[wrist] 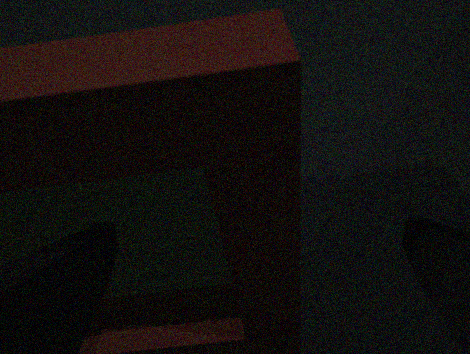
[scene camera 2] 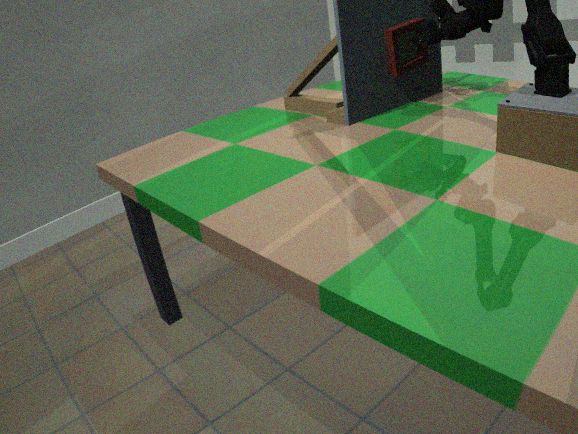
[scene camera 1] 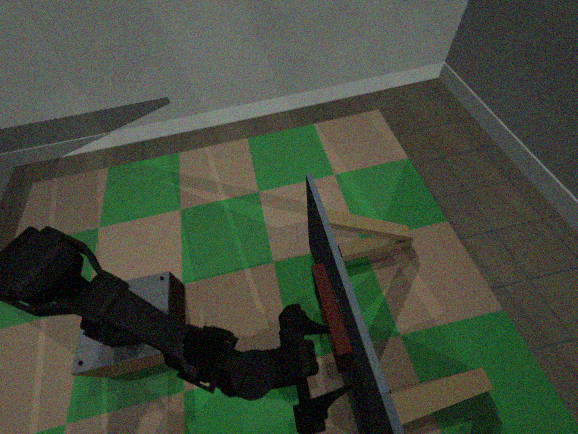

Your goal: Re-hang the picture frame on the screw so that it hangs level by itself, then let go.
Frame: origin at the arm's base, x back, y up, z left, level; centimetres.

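Seen in the pictures: gripper, fingertip midpoint: [wrist: 259, 233] [scene camera 2: 421, 39] [scene camera 1: 343, 356]; arm's base, link origin: [scene camera 2: 552, 92].
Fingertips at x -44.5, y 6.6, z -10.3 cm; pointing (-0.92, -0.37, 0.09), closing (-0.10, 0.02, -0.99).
Offsets run from my fingertips to a thing's top centre. "*": to the spot under its first point. Level surfaces: height alone.
A dark red picture frame {dx +0.8, dy +6.2, dz +7.3 cm} [scene camera 1: 331, 311] [scene camera 2: 405, 48] [wrist: 174, 49] sits against the face of an upright dark grey panel [scene camera 1: 319, 215] [scene camera 2: 369, 73] [wrist: 356, 175] on the checkered table {dy -17.8 cm} [scene camera 1: 223, 232] [scene camera 2: 244, 189]. In the wrist view its top bar slants a little. The screw is hidden. My gripper [scene camera 1: 335, 359] [scene camera 2: 436, 21] is open, with its fingers close to the frame's edge, one on each side. Nothing is held between them. The wrist view is very dark.
Wooden braces [scene camera 1: 373, 230] [scene camera 2: 313, 101] prop the panel from behind, and another wooden foot {* dx -15.7, dy -2.3, dz -6.7 cm} [scene camera 1: 442, 393] lies at the front right. The arm's grey base plate [scene camera 1: 149, 290] is at the left. The table's edge [scene camera 2: 261, 267] drops to a tiled floor.
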